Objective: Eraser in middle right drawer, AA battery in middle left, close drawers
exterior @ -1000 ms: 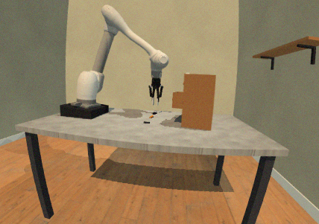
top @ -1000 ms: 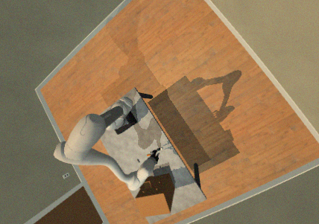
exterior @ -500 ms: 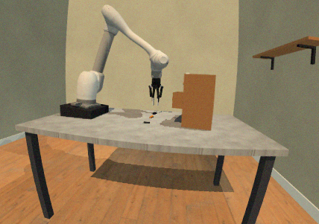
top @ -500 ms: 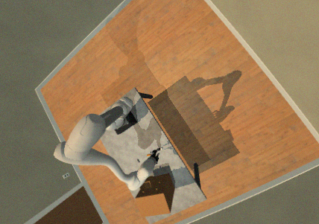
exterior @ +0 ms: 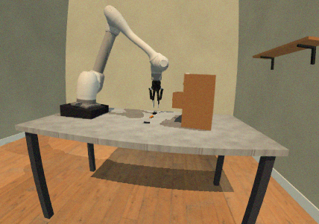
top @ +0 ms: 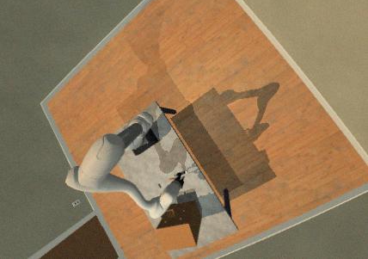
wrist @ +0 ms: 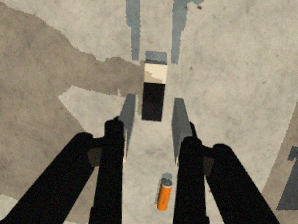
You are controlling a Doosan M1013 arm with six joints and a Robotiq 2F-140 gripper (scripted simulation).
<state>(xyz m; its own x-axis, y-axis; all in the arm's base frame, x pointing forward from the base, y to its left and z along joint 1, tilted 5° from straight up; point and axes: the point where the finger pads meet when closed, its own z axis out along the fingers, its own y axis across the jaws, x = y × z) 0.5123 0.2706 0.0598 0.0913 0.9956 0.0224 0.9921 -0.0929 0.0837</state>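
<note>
The eraser is 80 mm below my hand and 10 mm to the left of it. The rest, counted from my hand: orange AA battery: 150 mm to the right, 80 mm below, 10 mm ahead.
</note>
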